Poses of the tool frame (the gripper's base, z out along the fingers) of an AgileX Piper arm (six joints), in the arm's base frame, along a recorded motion.
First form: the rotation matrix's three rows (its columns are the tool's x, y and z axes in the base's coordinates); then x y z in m. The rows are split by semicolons.
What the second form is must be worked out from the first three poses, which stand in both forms.
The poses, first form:
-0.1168 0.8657 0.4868; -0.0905 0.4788 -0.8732; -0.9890 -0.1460 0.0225; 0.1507 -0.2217 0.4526
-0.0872 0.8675 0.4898; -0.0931 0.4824 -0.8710; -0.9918 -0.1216 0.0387; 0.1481 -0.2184 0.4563
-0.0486 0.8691 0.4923; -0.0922 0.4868 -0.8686; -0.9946 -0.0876 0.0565; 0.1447 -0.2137 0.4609
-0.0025 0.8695 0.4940; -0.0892 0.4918 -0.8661; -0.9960 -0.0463 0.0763; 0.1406 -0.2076 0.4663
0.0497 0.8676 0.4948; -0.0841 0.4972 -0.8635; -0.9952 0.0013 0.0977; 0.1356 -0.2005 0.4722
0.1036 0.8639 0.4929; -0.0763 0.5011 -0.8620; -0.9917 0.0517 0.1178; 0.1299 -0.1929 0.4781
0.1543 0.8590 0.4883; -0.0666 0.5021 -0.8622; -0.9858 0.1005 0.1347; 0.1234 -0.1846 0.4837
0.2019 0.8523 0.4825; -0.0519 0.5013 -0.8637; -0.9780 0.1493 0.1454; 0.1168 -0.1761 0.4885
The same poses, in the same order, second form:
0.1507 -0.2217 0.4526 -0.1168 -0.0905 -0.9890 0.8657 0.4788 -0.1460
0.1481 -0.2184 0.4563 -0.0872 -0.0931 -0.9918 0.8675 0.4824 -0.1216
0.1447 -0.2137 0.4609 -0.0486 -0.0922 -0.9946 0.8691 0.4868 -0.0876
0.1406 -0.2076 0.4663 -0.0025 -0.0892 -0.9960 0.8695 0.4918 -0.0463
0.1356 -0.2005 0.4722 0.0497 -0.0841 -0.9952 0.8676 0.4972 0.0013
0.1299 -0.1929 0.4781 0.1036 -0.0763 -0.9917 0.8639 0.5011 0.0517
0.1234 -0.1846 0.4837 0.1543 -0.0666 -0.9858 0.8590 0.5021 0.1005
0.1168 -0.1761 0.4885 0.2019 -0.0519 -0.9780 0.8523 0.5013 0.1493

